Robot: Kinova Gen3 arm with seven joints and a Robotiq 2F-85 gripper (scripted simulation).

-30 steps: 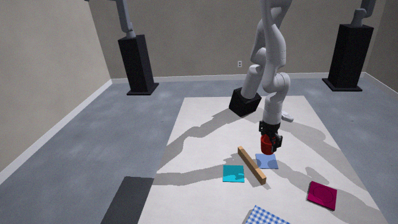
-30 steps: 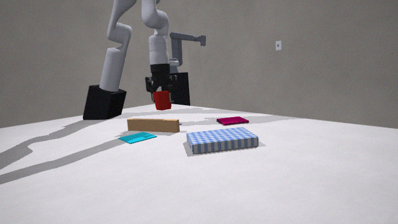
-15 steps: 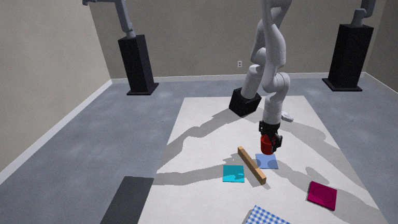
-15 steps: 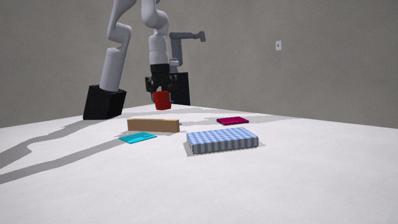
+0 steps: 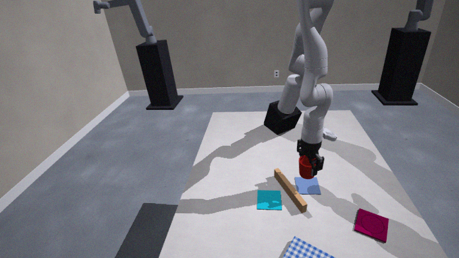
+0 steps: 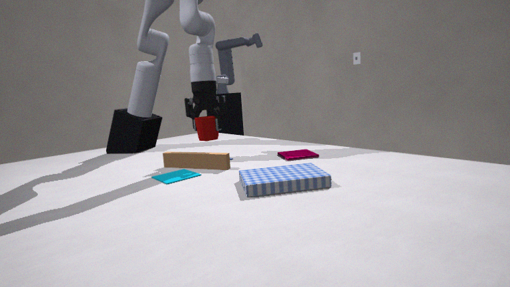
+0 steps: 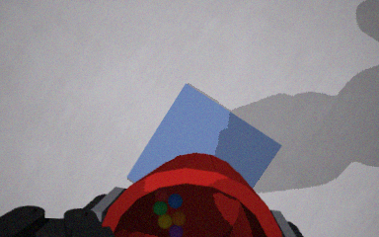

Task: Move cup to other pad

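The cyan pad lies 15 cm to the right of my hand, 12 cm below it and 8 cm ahead of it. Round my hand: magenta flat box: 21 cm to the left, 18 cm ahead, 10 cm below; then wooden rail: 10 cm below, 7 cm to the right, 4 cm ahead; then red cup: 2 cm below.
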